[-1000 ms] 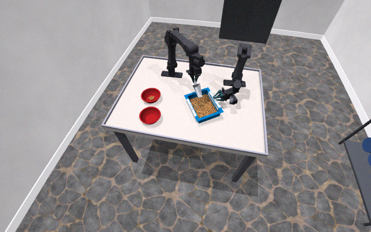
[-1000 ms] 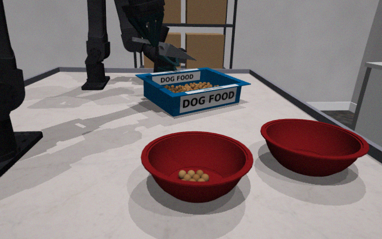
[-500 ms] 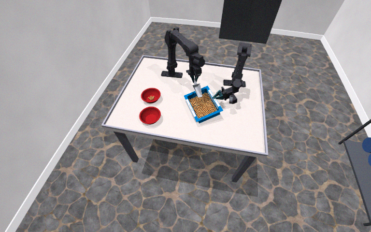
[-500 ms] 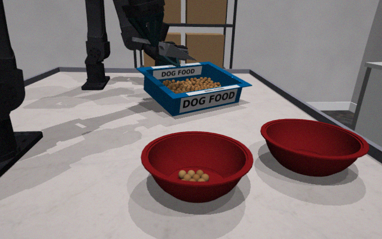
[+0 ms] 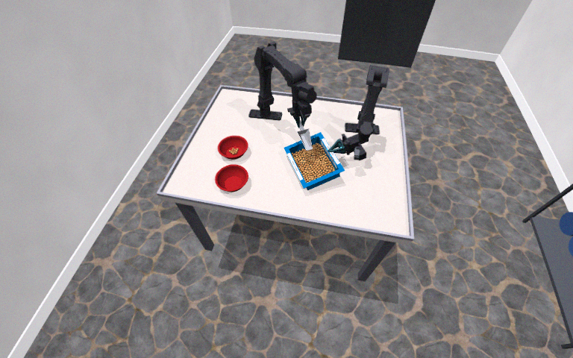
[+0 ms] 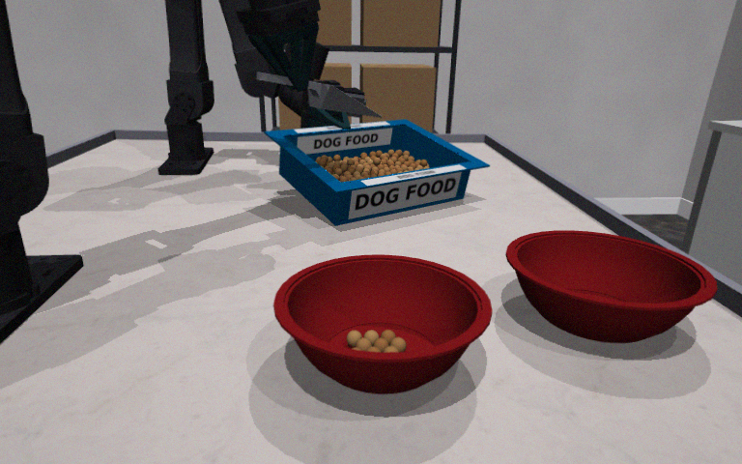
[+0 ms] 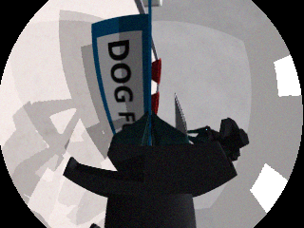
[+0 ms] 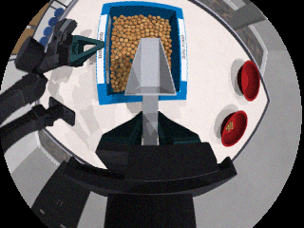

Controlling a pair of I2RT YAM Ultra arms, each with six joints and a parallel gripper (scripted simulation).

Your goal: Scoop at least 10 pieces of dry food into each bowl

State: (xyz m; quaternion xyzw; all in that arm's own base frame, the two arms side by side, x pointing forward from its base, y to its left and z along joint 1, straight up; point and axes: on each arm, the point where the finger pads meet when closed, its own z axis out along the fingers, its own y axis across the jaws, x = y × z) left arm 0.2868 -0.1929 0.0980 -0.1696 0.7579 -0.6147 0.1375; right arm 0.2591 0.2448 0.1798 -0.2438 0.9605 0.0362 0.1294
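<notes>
Right now the grey scoop is 30 mm ahead of my right hand, 20 mm to the left of it and 20 mm below it. The rest, counted from my right hand: blue dog food box (120 mm below, 110 mm ahead, 90 mm to the left).
</notes>
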